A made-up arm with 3 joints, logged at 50 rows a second.
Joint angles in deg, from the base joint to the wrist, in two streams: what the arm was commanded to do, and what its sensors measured. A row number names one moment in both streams.
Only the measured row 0 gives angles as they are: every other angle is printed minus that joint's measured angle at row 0.
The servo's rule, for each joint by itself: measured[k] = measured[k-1] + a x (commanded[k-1-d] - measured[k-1]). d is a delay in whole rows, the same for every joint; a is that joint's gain. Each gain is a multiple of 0.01, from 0.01 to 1. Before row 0 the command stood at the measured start. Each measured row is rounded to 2 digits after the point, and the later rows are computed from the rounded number. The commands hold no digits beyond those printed.
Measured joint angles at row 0:
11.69 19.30 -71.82
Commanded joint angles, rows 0 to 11:
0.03 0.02 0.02
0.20 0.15 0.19
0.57 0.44 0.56
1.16 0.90 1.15
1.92 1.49 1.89
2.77 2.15 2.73
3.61 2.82 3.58
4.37 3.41 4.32
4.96 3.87 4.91
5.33 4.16 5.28
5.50 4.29 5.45
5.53 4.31 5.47
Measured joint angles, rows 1 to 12:
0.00 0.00 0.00
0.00 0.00 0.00
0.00 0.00 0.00
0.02 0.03 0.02
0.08 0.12 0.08
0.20 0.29 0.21
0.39 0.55 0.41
0.65 0.90 0.69
0.98 1.32 1.04
1.35 1.78 1.43
1.75 2.24 1.85
2.14 2.66 2.26
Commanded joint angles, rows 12 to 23:
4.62 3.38 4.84
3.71 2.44 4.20
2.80 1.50 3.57
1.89 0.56 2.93
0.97 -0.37 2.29
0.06 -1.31 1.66
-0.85 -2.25 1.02
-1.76 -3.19 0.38
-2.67 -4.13 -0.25
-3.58 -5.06 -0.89
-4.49 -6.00 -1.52
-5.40 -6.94 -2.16
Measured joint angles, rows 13 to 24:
2.51 3.02 2.64
2.84 3.30 2.98
3.04 3.32 3.20
3.11 3.13 3.32
3.08 2.77 3.35
2.95 2.28 3.30
2.73 1.70 3.18
2.44 1.04 3.00
2.08 0.32 2.76
1.66 -0.45 2.47
1.18 -1.26 2.14
0.66 -2.10 1.78

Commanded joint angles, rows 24 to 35:
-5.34 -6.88 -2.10
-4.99 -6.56 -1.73
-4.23 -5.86 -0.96
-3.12 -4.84 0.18
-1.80 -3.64 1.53
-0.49 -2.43 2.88
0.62 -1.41 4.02
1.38 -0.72 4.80
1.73 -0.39 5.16
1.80 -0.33 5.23
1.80 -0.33 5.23
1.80 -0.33 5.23
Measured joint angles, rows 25 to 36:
0.09 -2.96 1.38
-0.51 -3.84 0.96
-1.04 -4.51 0.59
-1.47 -4.96 0.31
-1.77 -5.16 0.16
-1.92 -5.09 0.16
-1.91 -4.77 0.32
-1.75 -4.26 0.63
-1.49 -3.63 1.04
-1.17 -2.99 1.49
-0.85 -2.42 1.93
-0.56 -1.96 2.33

